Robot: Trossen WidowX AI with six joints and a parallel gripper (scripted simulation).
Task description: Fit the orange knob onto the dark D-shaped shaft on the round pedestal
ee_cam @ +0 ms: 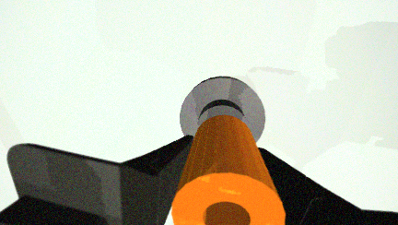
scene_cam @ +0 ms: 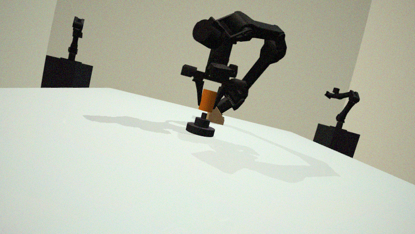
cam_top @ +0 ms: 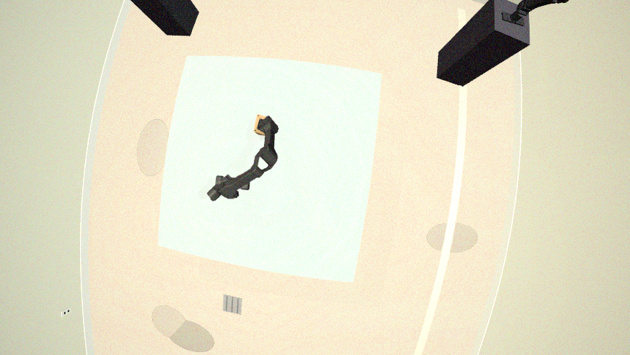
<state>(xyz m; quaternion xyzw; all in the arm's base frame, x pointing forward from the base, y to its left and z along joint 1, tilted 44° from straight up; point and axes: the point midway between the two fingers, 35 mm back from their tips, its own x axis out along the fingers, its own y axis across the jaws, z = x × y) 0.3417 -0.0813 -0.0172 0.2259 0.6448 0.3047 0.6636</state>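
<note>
My gripper tip is now 5 cm above the dark round pedestal. Also, from my gripper tip: orange knob (2 cm above).
</note>
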